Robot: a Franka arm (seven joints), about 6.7 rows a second.
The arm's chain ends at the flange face. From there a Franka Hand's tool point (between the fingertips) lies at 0.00 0.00 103.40 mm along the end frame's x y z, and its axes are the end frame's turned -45 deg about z.
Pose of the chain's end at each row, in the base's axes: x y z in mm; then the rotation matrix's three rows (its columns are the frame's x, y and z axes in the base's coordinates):
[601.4 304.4 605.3], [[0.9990 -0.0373 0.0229], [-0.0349 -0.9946 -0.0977], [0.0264 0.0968 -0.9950]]
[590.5 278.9 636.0], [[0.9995 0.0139 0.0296], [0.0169 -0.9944 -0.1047], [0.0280 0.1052 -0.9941]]
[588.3 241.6 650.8], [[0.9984 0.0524 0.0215], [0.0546 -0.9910 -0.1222], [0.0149 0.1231 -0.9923]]
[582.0 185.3 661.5], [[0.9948 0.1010 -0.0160], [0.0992 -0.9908 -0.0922], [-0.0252 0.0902 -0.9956]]
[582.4 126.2 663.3], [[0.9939 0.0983 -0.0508], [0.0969 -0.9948 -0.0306], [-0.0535 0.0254 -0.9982]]
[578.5 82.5 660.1], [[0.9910 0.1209 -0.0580], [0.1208 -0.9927 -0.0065], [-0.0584 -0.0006 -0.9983]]
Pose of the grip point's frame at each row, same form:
[603.8 294.3 502.4], [[0.7328 0.6800 0.0229], [0.6786 -0.7280 -0.0977], [-0.0498 0.0871 -0.9950]]
[593.6 268.1 533.2], [[0.6969 0.7166 0.0296], [0.7151 -0.6912 -0.1047], [-0.0546 0.0942 -0.9941]]
[590.5 229.0 548.2], [[0.6689 0.7430 0.0215], [0.7394 -0.6621 -0.1222], [-0.0765 0.0976 -0.9923]]
[580.3 175.8 558.6], [[0.6320 0.7748 -0.0160], [0.7707 -0.6305 -0.0922], [-0.0816 0.0460 -0.9956]]
[577.1 123.0 560.1], [[0.6333 0.7723 -0.0508], [0.7719 -0.6349 -0.0306], [-0.0558 -0.0199 -0.9982]]
[572.5 81.8 556.9], [[0.6153 0.7862 -0.0580], [0.7874 -0.6165 -0.0065], [-0.0409 -0.0417 -0.9983]]

